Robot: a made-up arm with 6 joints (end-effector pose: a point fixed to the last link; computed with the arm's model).
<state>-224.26 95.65 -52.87 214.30 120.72 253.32</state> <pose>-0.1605 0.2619 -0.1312 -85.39 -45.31 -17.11</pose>
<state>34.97 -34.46 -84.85 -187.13 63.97 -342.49</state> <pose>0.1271 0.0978 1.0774 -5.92 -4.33 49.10</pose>
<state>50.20 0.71 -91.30 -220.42 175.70 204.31</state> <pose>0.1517 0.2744 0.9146 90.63 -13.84 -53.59</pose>
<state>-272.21 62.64 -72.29 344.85 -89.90 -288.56</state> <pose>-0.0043 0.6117 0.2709 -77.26 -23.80 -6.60</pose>
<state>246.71 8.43 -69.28 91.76 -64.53 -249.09</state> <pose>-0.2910 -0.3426 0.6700 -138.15 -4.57 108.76</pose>
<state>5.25 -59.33 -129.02 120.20 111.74 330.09</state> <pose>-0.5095 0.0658 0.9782 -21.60 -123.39 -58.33</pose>
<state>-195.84 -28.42 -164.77 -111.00 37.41 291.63</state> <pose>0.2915 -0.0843 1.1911 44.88 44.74 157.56</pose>
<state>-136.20 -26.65 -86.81 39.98 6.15 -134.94</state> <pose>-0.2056 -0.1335 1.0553 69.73 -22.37 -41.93</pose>
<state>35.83 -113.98 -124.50 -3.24 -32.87 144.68</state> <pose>-0.6727 -0.4768 0.2909 53.78 -73.81 -3.12</pose>
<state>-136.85 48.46 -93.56 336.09 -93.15 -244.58</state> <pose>-0.4399 -0.4688 0.5256 -9.00 -67.09 155.95</pose>
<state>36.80 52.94 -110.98 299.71 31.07 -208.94</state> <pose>0.6364 0.4940 0.3727 -119.61 80.92 -53.36</pose>
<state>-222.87 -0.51 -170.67 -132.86 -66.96 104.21</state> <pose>-0.1619 0.0197 1.0574 44.67 -62.61 -57.33</pose>
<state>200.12 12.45 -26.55 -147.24 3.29 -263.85</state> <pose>-0.2466 -0.1348 0.3202 95.21 -133.51 -8.95</pose>
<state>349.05 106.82 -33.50 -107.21 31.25 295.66</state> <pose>-0.0524 0.0258 -0.0259 1.82 -114.83 26.87</pose>
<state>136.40 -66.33 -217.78 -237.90 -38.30 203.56</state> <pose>0.5757 -0.3945 0.5046 -15.19 83.01 -35.97</pose>
